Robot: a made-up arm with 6 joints.
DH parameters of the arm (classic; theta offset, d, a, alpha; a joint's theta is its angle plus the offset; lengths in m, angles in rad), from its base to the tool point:
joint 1: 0 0.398 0.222 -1.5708
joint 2: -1.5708 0 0.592 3.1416
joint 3: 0 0 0.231 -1.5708
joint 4: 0 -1.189 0 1.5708
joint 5: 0 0 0 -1.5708
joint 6: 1.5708 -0.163 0 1.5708
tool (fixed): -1.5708 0 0 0
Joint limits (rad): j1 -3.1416..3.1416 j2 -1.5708..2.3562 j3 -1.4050..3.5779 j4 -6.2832..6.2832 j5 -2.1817..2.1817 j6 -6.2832..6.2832
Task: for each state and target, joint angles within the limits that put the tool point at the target. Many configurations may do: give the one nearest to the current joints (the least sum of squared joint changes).
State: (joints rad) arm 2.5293 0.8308 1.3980 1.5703 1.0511 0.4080
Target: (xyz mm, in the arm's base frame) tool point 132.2 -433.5 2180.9
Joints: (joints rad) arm 2.1258 -0.1610 1.6673 1.4828 0.7964 0.4080
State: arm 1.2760 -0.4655 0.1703 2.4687 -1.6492 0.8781
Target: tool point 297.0 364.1 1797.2
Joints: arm 1.1207 -0.8204 -0.1326 2.3789 -1.8243 0.8781
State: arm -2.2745 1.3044 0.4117 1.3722 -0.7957 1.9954
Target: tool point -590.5 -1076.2 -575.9
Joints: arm -1.9698 1.1499 -0.2089 1.2756 -0.9405 1.9954
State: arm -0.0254 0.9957 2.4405 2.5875 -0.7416 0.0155
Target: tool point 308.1 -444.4 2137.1
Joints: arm -0.8329 0.8298 2.2529 2.4598 -0.7628 0.0155
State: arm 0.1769 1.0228 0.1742 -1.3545 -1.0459 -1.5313
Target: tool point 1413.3 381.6 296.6
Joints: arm 0.1608 0.3282 -0.3816 -1.2314 -1.3628 -1.5313
